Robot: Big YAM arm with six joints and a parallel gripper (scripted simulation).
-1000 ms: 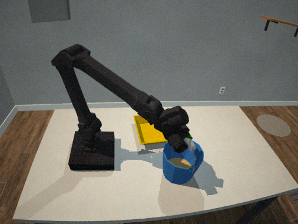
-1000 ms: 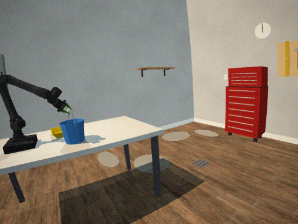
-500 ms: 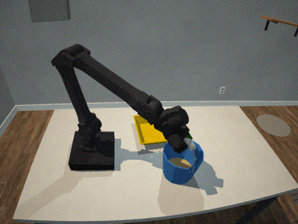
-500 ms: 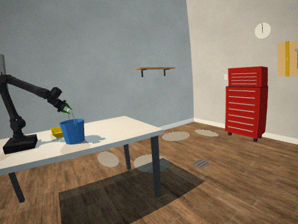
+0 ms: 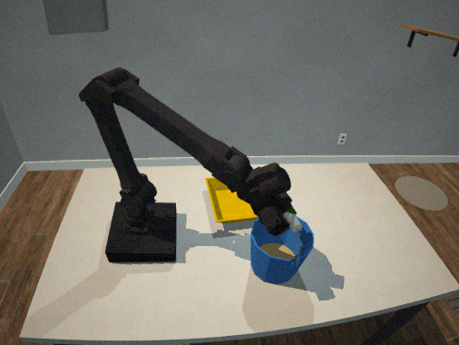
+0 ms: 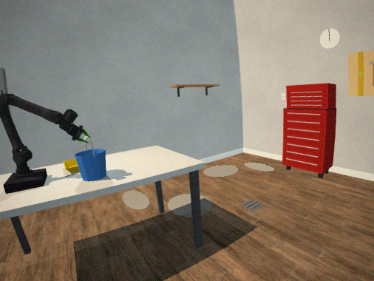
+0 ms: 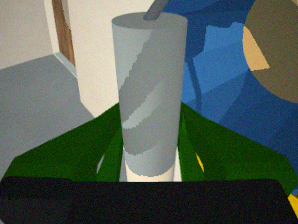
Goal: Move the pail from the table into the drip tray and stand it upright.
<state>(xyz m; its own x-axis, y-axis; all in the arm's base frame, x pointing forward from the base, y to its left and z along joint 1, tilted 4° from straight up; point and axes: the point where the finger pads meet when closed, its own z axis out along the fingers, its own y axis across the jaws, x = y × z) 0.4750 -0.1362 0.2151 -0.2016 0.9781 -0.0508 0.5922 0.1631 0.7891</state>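
Now: hand 30 mm above the pail handle. Also, from my hand: blue pail 100 mm below; then yellow drip tray 90 mm behind, 310 mm to the left, 230 mm below.
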